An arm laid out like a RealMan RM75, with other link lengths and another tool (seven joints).
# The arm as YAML. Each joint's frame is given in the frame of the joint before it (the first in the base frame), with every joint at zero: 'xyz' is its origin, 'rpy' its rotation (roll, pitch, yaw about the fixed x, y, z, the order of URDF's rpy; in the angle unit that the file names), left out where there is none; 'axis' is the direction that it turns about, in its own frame. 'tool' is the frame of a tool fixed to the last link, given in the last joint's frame.
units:
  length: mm
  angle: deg
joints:
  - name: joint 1
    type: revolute
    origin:
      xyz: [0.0, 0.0, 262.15]
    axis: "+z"
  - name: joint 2
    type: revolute
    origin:
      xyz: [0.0, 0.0, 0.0]
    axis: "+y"
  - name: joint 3
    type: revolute
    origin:
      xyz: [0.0, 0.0, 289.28]
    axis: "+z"
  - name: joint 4
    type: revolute
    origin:
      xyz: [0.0, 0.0, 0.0]
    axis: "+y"
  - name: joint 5
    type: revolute
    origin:
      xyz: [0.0, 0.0, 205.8]
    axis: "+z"
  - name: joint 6
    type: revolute
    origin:
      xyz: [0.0, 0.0, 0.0]
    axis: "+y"
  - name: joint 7
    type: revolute
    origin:
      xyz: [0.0, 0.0, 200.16]
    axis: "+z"
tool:
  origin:
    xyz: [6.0, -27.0, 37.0]
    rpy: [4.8, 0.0, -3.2]
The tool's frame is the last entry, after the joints.
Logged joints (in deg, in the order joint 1, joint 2, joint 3, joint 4, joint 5, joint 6, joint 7), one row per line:
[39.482, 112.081, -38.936, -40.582, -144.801, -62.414, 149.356]
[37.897, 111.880, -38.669, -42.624, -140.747, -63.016, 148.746]
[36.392, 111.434, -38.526, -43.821, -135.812, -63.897, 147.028]
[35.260, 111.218, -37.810, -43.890, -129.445, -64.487, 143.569]
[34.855, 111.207, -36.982, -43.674, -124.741, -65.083, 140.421]
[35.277, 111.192, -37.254, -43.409, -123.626, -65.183, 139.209]
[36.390, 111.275, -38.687, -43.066, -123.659, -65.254, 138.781]
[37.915, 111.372, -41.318, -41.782, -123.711, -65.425, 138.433]
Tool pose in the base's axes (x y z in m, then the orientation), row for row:
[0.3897, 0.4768, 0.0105, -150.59, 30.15, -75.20]
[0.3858, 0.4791, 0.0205, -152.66, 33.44, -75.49]
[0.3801, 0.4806, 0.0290, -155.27, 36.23, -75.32]
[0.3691, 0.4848, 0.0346, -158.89, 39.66, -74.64]
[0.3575, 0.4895, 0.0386, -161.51, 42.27, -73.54]
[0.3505, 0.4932, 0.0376, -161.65, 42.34, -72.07]
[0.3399, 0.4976, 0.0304, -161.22, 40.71, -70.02]
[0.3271, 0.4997, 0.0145, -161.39, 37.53, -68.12]
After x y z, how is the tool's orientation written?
As angles about the fixed x, y, z axes (roll, pitch, yaw), in degrees.
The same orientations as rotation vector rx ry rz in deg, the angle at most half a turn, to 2 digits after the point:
[-103.96, 92.44, 7.39]
[-103.03, 92.52, 12.24]
[-103.20, 92.15, 17.26]
[-104.10, 91.02, 23.98]
[-105.16, 89.40, 29.24]
[-106.48, 88.14, 30.10]
[-109.07, 86.82, 29.08]
[-113.04, 85.95, 26.90]

